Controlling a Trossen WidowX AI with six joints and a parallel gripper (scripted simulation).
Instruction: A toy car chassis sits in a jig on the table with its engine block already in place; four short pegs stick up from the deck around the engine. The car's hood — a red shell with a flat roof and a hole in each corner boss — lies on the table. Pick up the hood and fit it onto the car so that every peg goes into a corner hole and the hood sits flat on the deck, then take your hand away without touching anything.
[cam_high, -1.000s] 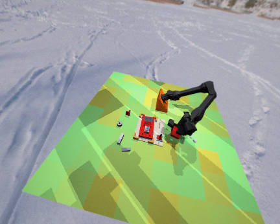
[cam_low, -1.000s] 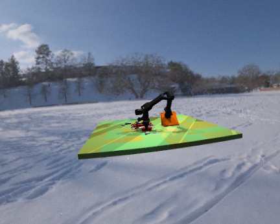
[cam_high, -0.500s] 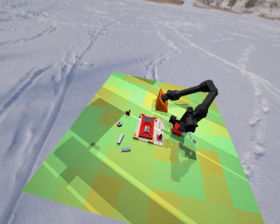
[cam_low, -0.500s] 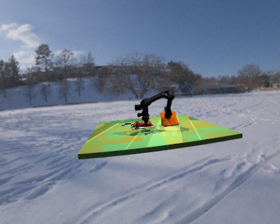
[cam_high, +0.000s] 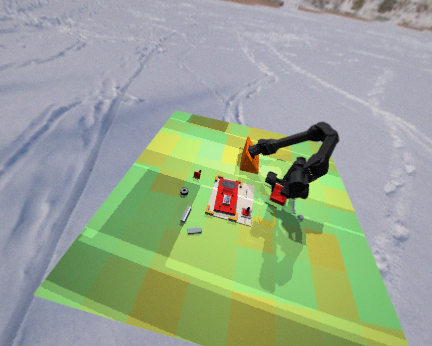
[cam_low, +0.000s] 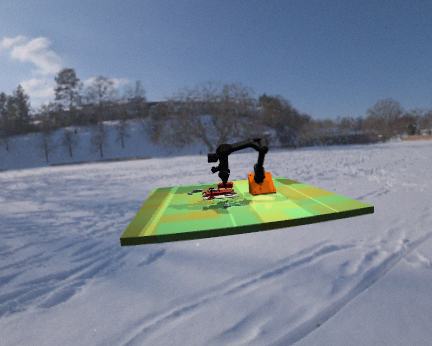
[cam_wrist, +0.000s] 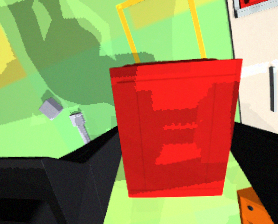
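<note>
My gripper tip is 2 cm short of the white jig, 22 cm to the left of it and 9 cm above it. From my gripper tip the other things lie so: red hood 1 cm above; then grey pin 5 cm behind, 13 cm to the left, 10 cm below; then grey socket 8 cm ahead, 13 cm to the right, 7 cm below.
</note>
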